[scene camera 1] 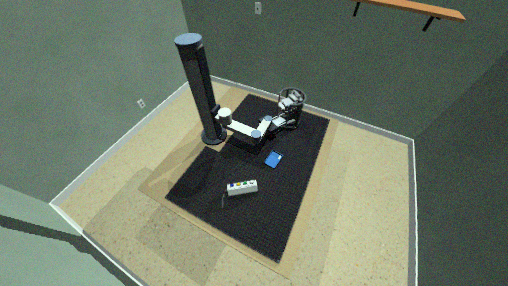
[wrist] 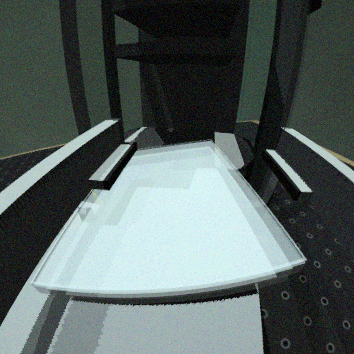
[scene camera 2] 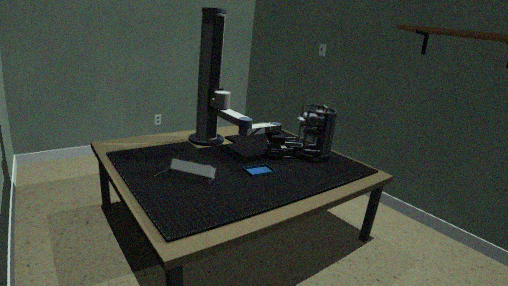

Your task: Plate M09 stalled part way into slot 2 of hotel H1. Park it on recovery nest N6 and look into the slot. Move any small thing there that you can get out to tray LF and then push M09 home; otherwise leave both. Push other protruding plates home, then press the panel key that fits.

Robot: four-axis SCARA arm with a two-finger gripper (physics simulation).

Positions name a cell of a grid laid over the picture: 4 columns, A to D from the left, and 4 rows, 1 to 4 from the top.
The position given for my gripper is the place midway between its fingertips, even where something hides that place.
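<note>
My gripper (wrist: C2) is there in the wrist view. I can also see a round plate rack (scene camera 2: C2), which the wrist view shows too, with the rack (wrist: C1) sharing that view with a grey nest surface (wrist: A4).
</note>
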